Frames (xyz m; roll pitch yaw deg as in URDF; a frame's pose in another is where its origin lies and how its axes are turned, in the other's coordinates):
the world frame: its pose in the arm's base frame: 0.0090 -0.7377 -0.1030 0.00 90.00 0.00
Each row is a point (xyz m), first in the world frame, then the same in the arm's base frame.
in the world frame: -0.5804 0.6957 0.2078
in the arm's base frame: 0.2168 -0.0420 0.4774
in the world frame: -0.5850 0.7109 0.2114
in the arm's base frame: 0.2204 -0.0268 0.4820
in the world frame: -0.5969 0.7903 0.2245
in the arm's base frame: 0.2335 0.0526 0.4939
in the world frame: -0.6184 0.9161 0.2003
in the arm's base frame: 0.2093 0.1784 0.5154
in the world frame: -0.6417 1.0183 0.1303
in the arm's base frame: 0.1393 0.2806 0.5387
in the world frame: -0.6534 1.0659 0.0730
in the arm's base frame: 0.0820 0.3282 0.5504
